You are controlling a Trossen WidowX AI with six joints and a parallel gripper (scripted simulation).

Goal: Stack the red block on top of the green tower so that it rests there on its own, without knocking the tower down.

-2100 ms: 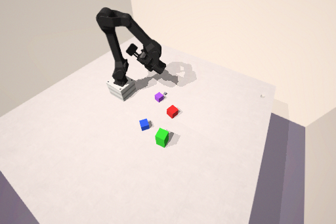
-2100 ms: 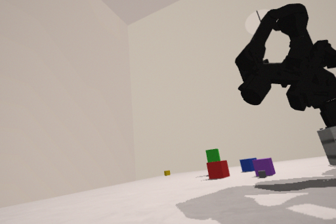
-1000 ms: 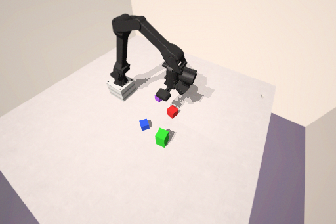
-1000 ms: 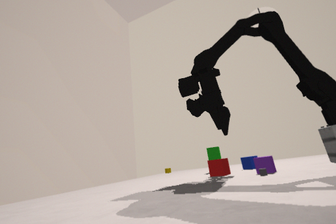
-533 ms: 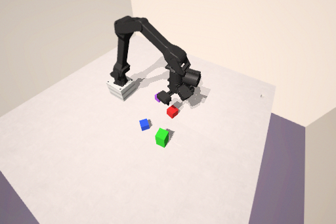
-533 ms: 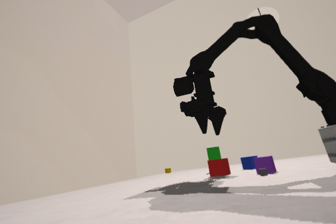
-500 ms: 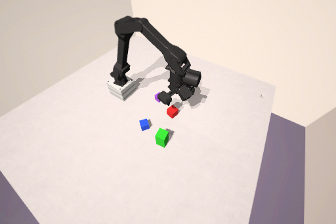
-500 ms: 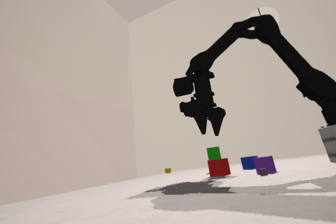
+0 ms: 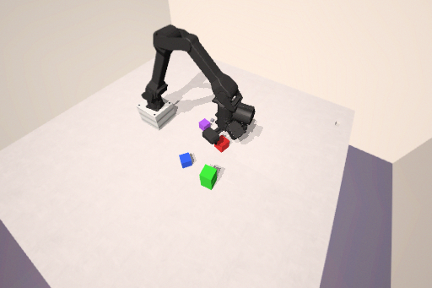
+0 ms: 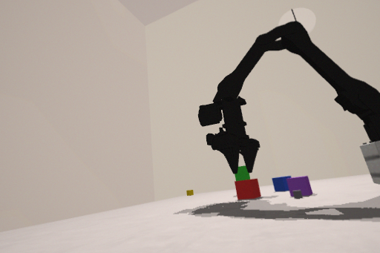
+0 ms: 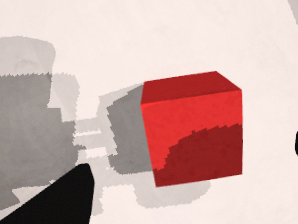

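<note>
Right now my gripper tip is 4 cm above the red block. From my gripper tip the other things lie so: small grey block (13 cm to the left, 10 cm behind, 6 cm below); purple block (12 cm behind, 7 cm to the left, 5 cm below); blue block (14 cm to the right, 12 cm behind, 4 cm below).
</note>
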